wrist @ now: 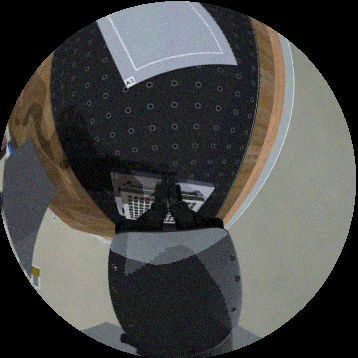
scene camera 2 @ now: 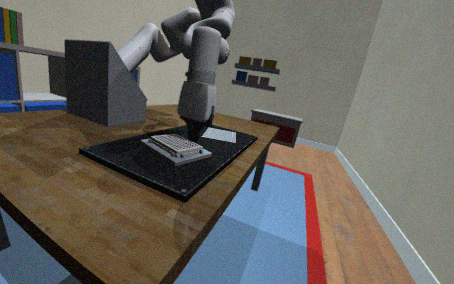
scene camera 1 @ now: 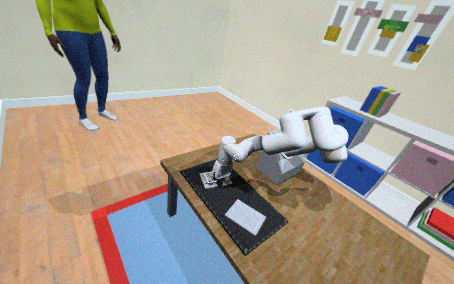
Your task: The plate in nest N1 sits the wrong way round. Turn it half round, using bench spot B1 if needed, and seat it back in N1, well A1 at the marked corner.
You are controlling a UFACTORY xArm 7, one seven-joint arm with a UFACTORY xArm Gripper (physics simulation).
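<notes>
The white gridded plate (scene camera 1: pixel 210 176) (scene camera 2: pixel 176 143) (wrist: pixel 136 206) lies in the light grey nest N1 (scene camera 2: pixel 193 159) (wrist: pixel 206 189) on the black board. The plate looks level; its well A1 cannot be made out. My gripper (scene camera 1: pixel 221 183) (scene camera 2: pixel 195 138) (wrist: pixel 166 182) points down at the plate's side towards the bench spot, low over the nest area. Its fingers are shut with nothing between them, and they hide part of the plate and nest in the wrist view. Contact cannot be told. Bench spot B1 (scene camera 1: pixel 245 217) (scene camera 2: pixel 219 135) (wrist: pixel 170 37) is a pale flat rectangle with a white outline and an A1 corner label.
The black board (scene camera 1: pixel 270 220) (scene camera 2: pixel 150 175) (wrist: pixel 175 115) lies on the wooden table (scene camera 1: pixel 320 235) (scene camera 2: pixel 55 165). The grey angular block (scene camera 1: pixel 280 167) (scene camera 2: pixel 90 82) (wrist: pixel 27 200) stands beside the board near the arm's base. A shelf unit with boxes stands behind the table, and a person stands farther off.
</notes>
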